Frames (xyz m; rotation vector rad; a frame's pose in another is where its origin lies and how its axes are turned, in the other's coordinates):
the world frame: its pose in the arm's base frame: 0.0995 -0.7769 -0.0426 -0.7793 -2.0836 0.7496
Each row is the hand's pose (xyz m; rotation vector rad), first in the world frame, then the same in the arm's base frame.
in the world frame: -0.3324 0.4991 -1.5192 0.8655 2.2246 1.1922
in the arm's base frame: 1.6423 -0.3276 0.2494 -1.2014 0.7669 0.5454
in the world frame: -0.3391 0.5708 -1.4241 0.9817 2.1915 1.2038
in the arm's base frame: 1.5880 -0.3099 0.1447 -1.1565 0.7986 0.6269
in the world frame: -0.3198 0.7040 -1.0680 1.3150 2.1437 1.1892
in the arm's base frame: 1.3249 -0.2981 -0.1301 -0.9824 0.9159 0.8080
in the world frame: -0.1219 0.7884 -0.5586 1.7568 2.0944 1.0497
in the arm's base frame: 0.8320 -0.2249 -0.3699 -0.6749 1.0525 0.9792
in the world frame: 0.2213 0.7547 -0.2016 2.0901 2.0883 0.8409
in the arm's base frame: 0.3562 -0.0838 -0.3786 -0.3829 1.1556 1.0362
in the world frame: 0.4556 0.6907 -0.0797 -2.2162 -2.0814 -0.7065
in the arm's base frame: 0.1193 0.0162 -0.2908 -0.2323 1.2164 1.0311
